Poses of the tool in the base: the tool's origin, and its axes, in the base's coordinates. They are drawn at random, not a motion.
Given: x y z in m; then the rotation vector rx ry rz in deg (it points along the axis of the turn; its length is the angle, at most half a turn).
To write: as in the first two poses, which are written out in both.
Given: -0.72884, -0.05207, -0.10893, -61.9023, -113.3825, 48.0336
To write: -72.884, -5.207, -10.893, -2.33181, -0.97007, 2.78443
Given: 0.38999, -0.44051, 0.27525, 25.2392, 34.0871, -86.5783
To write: 38.999, -44.051, 27.525, -1.60639, 0.09014, 0.66316
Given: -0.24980, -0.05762, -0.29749, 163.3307, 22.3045, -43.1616
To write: -24.980, -5.762, -29.749, -0.33444, -0.47837, 2.88461
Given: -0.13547, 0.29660, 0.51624, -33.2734, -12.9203, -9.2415
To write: -13.547, 29.660, 51.624, -0.21834, -0.16577, -0.60263
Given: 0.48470, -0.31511, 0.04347, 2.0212, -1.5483, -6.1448
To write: 48.470, -31.511, 4.347, -0.10678, -0.02886, 0.03377
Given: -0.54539, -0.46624, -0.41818, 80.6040, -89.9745, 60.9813
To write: -54.539, -46.624, -41.818, 1.67492, -0.00824, 1.94288
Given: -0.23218, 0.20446, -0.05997, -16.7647, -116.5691, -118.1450
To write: -23.218, 20.446, -5.997, -2.83670, -0.01890, -1.55446
